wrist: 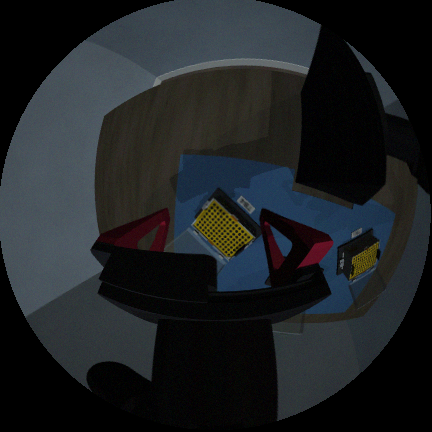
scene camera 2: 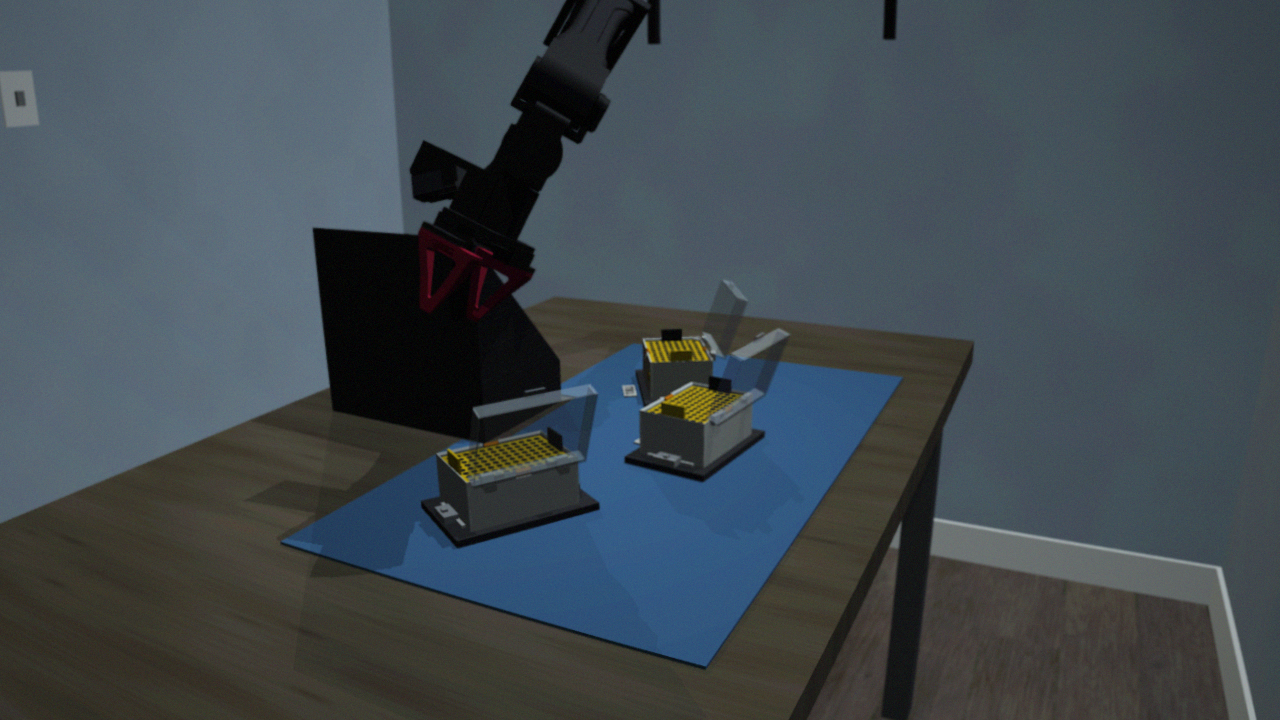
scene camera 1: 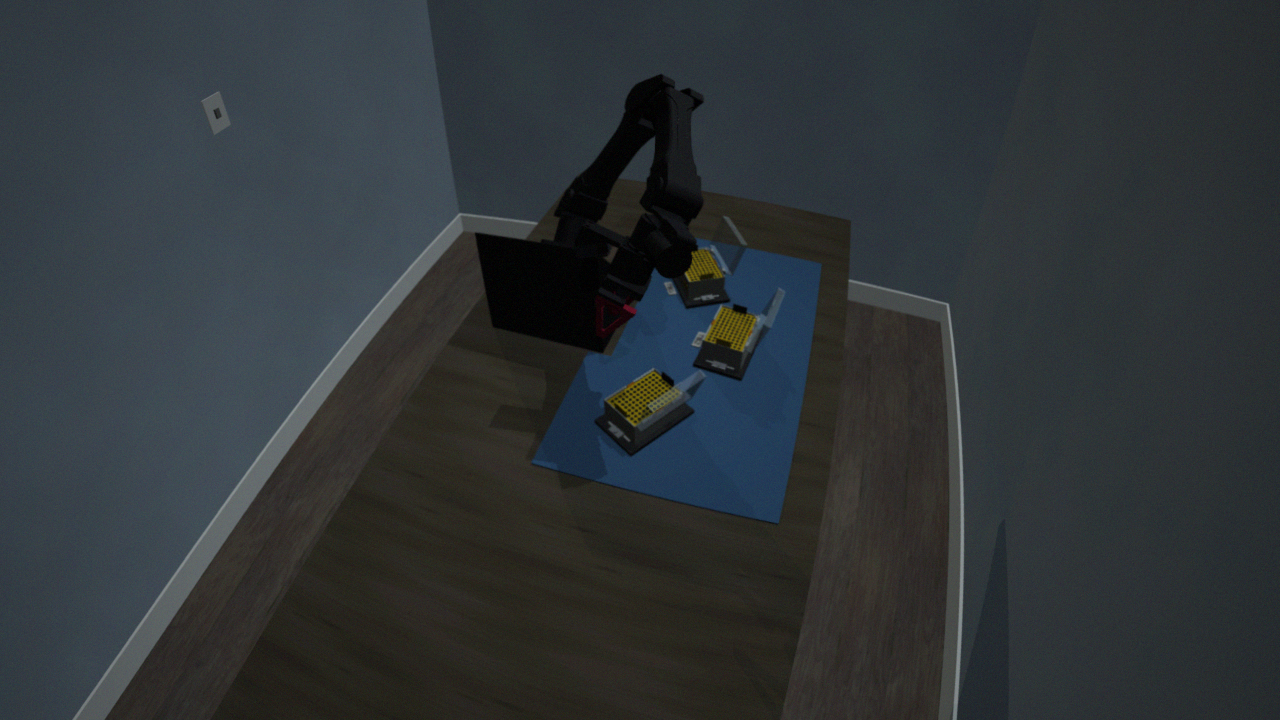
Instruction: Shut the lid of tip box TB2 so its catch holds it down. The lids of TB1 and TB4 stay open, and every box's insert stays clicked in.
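Places are measured from the arm's base along level axes (x down, y left, z ahead), in millimetres.
Pixels of known places: gripper, fingertip midpoint: (wrist: 214,212) (scene camera 2: 449,315) (scene camera 1: 605,325); arm's base at its link origin: (wrist: 371,129) (scene camera 1: 564,256).
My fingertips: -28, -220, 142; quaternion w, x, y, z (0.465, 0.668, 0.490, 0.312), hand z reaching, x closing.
Note:
For each thing: its middle in the pictures, then the offset to it from my fingertips, as dx, dy, dz. Level surfaces: height alone.
- nearest box at the middle of its body: (scene camera 2: 505,451) (scene camera 1: 644,394) (wrist: 220,231) +130, -27, +73
- middle box at the middle of its body: (scene camera 2: 697,398) (scene camera 1: 731,325) +130, +190, +209
- farthest box at the middle of its body: (scene camera 2: 676,346) (scene camera 1: 699,262) (wrist: 365,261) +130, +391, +116
- blue mat at its surface level: dx +194
- wooden table at its surface level: dx +197
Three grey tip boxes with yellow inserts stand on dark bases, their clear lids open; labels are too small to read, so I cannot tell which is TB2. The nearest box (scene camera 1: 642,398) (scene camera 2: 523,497) (wrist: 223,227) has its lid (scene camera 1: 691,385) (scene camera 2: 572,416) raised. The middle box (scene camera 1: 729,335) (scene camera 2: 693,420) has its lid (scene camera 1: 773,308) (scene camera 2: 759,362) tilted back; my gripper mostly hides this box in the wrist view. The farthest box (scene camera 1: 704,268) (scene camera 2: 677,353) (wrist: 364,260) has its lid (scene camera 2: 725,317) upright. The inserts look seated. My gripper (scene camera 2: 452,311) (wrist: 214,212) is open and empty, above and left of the boxes in scene camera 2.
The boxes stand on a blue mat (scene camera 1: 733,474) (scene camera 2: 626,573) on a wooden table (scene camera 1: 537,582) (scene camera 2: 179,608). A tall black block (scene camera 1: 537,291) (scene camera 2: 402,349) (wrist: 342,125) stands at the mat's left side, close to my gripper. Small white labels lie beside the boxes.

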